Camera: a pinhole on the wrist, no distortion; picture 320 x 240 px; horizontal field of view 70.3 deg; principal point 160.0 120.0 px. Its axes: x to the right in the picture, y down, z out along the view. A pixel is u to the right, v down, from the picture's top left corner.
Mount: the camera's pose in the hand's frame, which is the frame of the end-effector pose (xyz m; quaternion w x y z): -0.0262 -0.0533 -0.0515 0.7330 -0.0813 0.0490 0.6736
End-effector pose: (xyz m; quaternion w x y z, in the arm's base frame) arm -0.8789 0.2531 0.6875 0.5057 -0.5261 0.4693 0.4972
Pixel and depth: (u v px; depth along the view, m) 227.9 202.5 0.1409
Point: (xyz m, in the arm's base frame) -0.9058 0.3279 0.7653
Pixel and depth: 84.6 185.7 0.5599
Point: -0.8006 0.7795 0.9226
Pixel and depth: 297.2 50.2 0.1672
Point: -0.9541 0.3469 0.6559
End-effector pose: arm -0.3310 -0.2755 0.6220 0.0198 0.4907 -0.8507 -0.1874
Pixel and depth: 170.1 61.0 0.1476
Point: -0.3364 -0.2633 0.5257
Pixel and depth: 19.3 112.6 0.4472
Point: -0.1981 -0.2085 0.1403
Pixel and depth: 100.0 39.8 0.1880
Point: -0.3175 -0.2883 0.4580
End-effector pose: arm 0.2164 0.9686 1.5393 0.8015 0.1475 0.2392 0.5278
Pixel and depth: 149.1 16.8 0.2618
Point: 0.3791 1.0359 1.6882
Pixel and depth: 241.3 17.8 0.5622
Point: 0.3701 1.2707 2.0022
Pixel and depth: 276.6 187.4 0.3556
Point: 0.1590 0.9346 1.8843
